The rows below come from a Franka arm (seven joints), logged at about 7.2 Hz.
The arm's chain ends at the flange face. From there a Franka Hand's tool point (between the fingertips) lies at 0.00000 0.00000 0.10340 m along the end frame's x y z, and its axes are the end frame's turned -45 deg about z.
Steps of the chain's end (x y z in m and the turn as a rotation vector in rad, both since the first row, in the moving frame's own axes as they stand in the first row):
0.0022 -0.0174 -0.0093 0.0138 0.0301 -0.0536
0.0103 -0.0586 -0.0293 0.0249 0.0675 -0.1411
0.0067 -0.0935 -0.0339 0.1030 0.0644 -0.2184
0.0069 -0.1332 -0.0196 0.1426 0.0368 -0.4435
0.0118 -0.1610 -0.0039 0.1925 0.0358 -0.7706
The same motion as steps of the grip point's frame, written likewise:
0.0171 -0.0096 -0.0094 -0.0115 0.0310 -0.0536
0.0557 -0.0315 -0.0296 -0.0301 0.0653 -0.1411
0.0827 -0.0655 -0.0347 0.0273 0.1184 -0.2184
0.1100 -0.0996 -0.0207 0.0748 0.1269 -0.4435
0.1330 -0.1219 -0.0058 0.1108 0.1614 -0.7706

